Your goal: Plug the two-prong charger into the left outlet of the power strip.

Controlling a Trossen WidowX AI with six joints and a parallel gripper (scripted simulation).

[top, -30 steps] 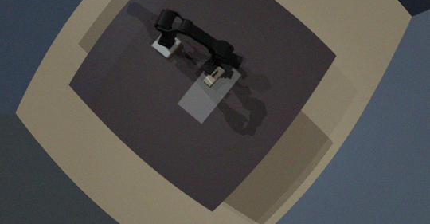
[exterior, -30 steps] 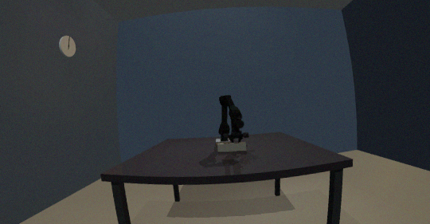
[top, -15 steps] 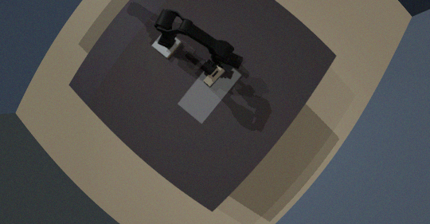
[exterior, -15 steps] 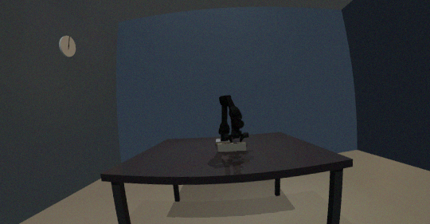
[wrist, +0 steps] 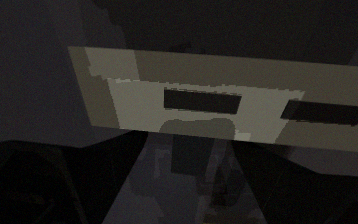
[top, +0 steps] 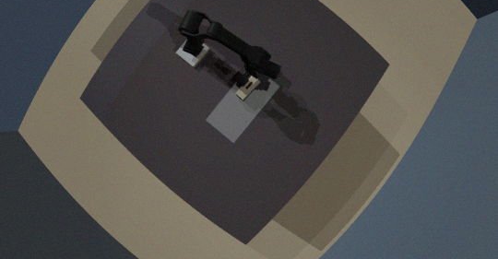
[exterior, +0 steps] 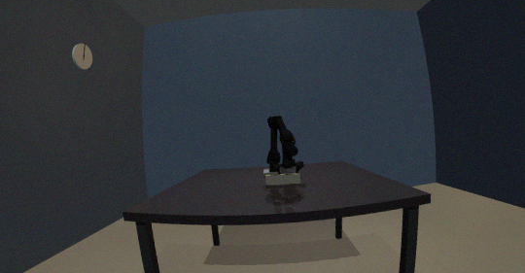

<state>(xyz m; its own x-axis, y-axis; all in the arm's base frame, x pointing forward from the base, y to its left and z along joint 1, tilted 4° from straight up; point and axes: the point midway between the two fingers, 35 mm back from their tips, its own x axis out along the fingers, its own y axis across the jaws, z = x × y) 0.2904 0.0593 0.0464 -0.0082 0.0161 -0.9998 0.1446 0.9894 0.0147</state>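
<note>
Right now my gripper tip is 20 mm short of the two-prong charger and 10 mm below it.
</note>
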